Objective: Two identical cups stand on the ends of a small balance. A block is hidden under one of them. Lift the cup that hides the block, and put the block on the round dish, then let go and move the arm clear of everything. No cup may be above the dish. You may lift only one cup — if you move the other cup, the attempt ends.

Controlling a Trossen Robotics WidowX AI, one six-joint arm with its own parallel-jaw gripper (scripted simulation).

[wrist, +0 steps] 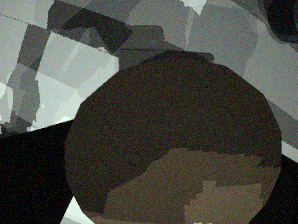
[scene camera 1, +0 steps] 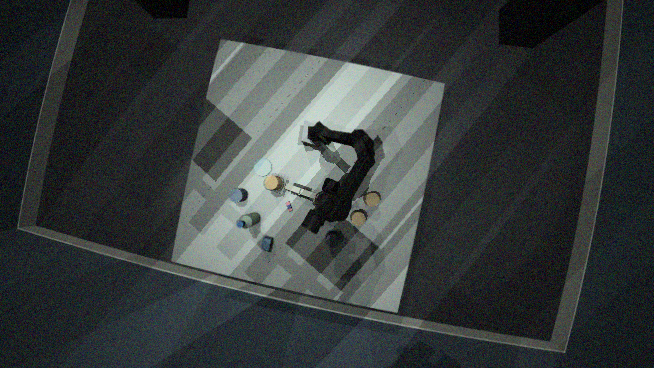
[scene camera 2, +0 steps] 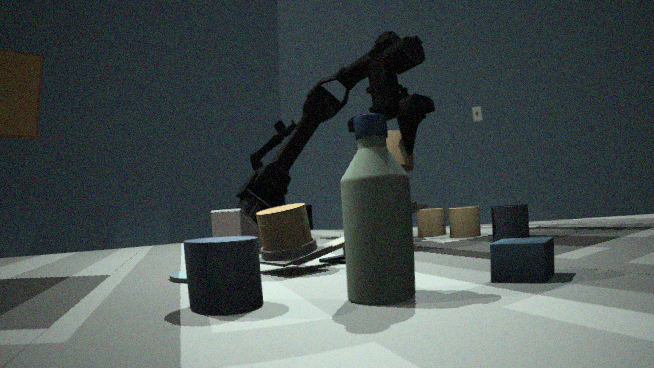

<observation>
my gripper: holds a tan cup [wrist: 176, 133]
</observation>
